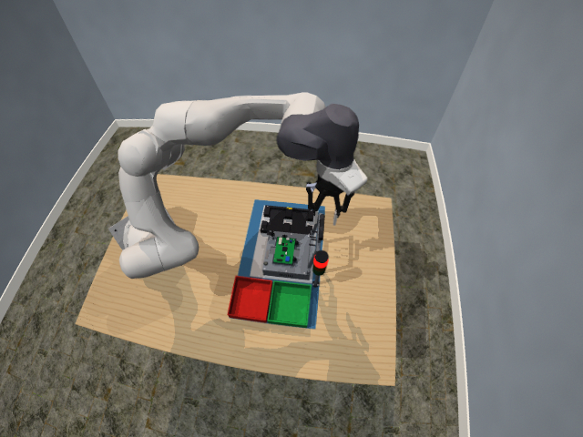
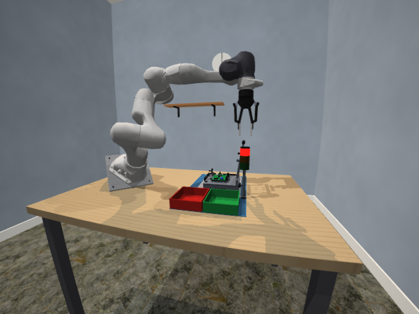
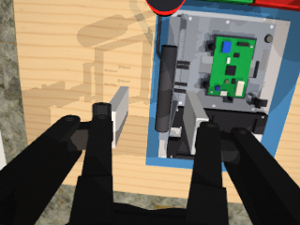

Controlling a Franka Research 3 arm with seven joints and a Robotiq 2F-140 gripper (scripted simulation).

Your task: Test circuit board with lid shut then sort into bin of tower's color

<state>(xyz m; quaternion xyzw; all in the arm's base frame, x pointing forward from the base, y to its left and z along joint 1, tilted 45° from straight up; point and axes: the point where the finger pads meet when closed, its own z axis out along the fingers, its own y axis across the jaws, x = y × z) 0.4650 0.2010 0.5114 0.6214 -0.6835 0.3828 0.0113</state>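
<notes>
The green circuit board is 13 cm behind my hand, 3 cm to the left of it and 26 cm below it. The rest, counted from my hand: tester plate (12 cm behind, 4 cm to the left, 26 cm below); clear lid (2 cm behind, 15 cm below); green bin (14 cm behind, 17 cm to the right, 32 cm below).
</notes>
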